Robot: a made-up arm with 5 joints.
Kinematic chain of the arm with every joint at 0, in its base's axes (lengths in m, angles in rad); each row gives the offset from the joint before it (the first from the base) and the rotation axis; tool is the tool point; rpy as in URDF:
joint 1: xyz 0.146 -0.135 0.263 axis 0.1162 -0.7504 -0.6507
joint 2: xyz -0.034 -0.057 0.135 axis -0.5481 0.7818 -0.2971
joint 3: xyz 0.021 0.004 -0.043 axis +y
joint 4: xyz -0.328 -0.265 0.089 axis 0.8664 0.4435 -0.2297
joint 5: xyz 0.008 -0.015 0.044 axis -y
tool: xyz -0.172 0.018 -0.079 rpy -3.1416 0 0
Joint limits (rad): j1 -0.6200..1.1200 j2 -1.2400..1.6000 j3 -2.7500..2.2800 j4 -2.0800..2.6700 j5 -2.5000..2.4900
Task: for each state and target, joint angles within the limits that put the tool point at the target. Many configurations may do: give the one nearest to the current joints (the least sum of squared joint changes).
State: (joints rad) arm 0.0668 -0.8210 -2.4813 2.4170 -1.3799
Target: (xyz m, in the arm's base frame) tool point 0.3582 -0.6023 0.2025
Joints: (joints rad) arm 0.4877 -0.4102 -2.0243 2.2701 -2.2390
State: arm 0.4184 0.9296 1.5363 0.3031 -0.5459
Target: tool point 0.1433 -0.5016 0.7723
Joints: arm 0.7747 1.0314 1.6508 0.3103 -0.4214
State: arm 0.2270 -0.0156 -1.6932 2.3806 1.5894
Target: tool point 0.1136 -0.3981 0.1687
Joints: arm -0.0537 0.4043 -1.9227 2.1387 2.1417
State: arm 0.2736 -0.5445 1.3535 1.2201 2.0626
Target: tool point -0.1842 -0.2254 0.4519
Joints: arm 0.7539 0.1534 1.0785 1.7478 1.9239
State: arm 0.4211 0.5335 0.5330 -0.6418 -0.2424
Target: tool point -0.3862 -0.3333 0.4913
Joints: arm 0.3830 0.3207 0.4231 -0.4057 0.5075
